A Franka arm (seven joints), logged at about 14 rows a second.
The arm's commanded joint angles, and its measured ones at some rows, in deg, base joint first. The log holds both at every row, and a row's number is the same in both.
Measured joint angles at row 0:
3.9 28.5 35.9 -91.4 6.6 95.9 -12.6
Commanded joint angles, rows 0 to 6:
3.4 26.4 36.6 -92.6 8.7 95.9 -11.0
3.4 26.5 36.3 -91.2 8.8 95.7 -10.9
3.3 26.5 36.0 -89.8 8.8 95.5 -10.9
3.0 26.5 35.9 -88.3 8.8 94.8 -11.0
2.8 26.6 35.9 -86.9 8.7 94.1 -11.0
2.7 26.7 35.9 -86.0 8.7 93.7 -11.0
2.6 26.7 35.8 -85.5 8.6 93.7 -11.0
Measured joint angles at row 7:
2.9 27.2 35.8 -87.1 7.3 95.1 -12.2
